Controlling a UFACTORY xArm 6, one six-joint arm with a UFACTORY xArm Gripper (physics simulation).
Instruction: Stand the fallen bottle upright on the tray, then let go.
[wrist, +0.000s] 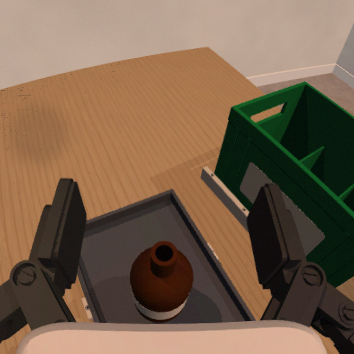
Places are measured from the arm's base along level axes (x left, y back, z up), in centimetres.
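Pixels of known places: gripper, between the fingertips: (168, 198).
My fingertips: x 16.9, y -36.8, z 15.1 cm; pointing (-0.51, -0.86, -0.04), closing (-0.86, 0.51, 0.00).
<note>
Ahead of a thing's pixels: the offset from my fingertips to its top centre. "spot": to the spot under its first point. Level surfaces: height alone.
A brown bottle @(dx -2.0, dy -2.7, dz -13.7 cm) (161, 280) with a pale label band stands upright on the dark grey tray @(spot: dx -0.8, dy -12.5, dz -29.2 cm) (120, 245), its open mouth facing up. It is apart from the tray's raised rims that show. My gripper (168, 198) is wide open and empty. Its fingers stand far to the left and right in the view, above the tray, with the bottle lower down and touching neither finger. The near end of the tray is hidden behind the gripper's body.
A green crate @(dx -30.8, dy -2.7, dz -12.2 cm) (232, 145) with dividers and a grey panel on its side stands right of the tray. A low light-coloured rail @(spot: dx -20.3, dy -11.4, dz -26.8 cm) (225, 192) lies between crate and tray. The wooden table @(dz -29.7 cm) (135, 110) reaches back towards a pale wall.
</note>
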